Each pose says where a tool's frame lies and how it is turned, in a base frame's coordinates. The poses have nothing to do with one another.
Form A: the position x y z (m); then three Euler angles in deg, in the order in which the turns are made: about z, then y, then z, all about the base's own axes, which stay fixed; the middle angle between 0 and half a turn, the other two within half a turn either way.
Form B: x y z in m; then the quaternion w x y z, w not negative. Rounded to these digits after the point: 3 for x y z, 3 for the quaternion.
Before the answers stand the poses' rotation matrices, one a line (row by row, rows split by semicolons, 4 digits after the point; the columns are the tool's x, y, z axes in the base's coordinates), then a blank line. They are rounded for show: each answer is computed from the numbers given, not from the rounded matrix.
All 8 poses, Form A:
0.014 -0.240 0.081 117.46 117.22 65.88
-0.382 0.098 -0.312 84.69 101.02 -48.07
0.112 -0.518 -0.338 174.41 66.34 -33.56
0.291 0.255 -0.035 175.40 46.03 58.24
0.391 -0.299 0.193 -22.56 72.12 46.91
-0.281 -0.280 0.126 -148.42 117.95 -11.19
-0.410 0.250 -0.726 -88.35 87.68 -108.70
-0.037 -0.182 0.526 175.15 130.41 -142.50
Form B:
-0.7237 0.5867 0.3634; 0.5551 0.1820 0.8116; 0.4101 0.7891 -0.4574
0.7289 0.1960 0.6559; 0.6785 -0.0798 -0.7302; -0.0908 0.9773 -0.1912
-0.2790 -0.5828 0.7633; 0.3020 -0.8077 -0.5063; 0.9116 0.0892 0.4013
-0.4325 0.8182 0.3788; -0.5462 -0.5720 0.6119; 0.7174 0.0577 0.6943
0.4739 -0.5939 0.6502; -0.0550 0.7169 0.6950; -0.8789 -0.3651 0.3070
0.2901 -0.4061 0.8666; -0.5912 -0.7881 -0.1714; 0.7525 -0.4626 -0.4687
-0.9472 0.0143 -0.3204; 0.3194 -0.0476 -0.9464; -0.0288 -0.9988 0.0405
-0.4610 -0.6501 -0.6041; -0.4603 0.7571 -0.4635; 0.7587 0.0644 -0.6483

0.014 -0.240 0.081 0.015 -0.371 -0.769 -0.521
-0.382 0.098 -0.312 0.604 0.707 0.309 0.200
0.112 -0.518 -0.338 0.280 0.531 -0.132 0.789
0.291 0.255 -0.035 0.415 -0.334 -0.204 -0.821
0.391 -0.299 0.193 0.790 -0.335 0.484 0.170
-0.281 -0.280 0.126 0.091 -0.798 0.312 -0.507
-0.410 0.250 -0.726 0.107 -0.122 -0.682 0.713
-0.037 -0.182 0.526 0.402 0.328 -0.847 0.118

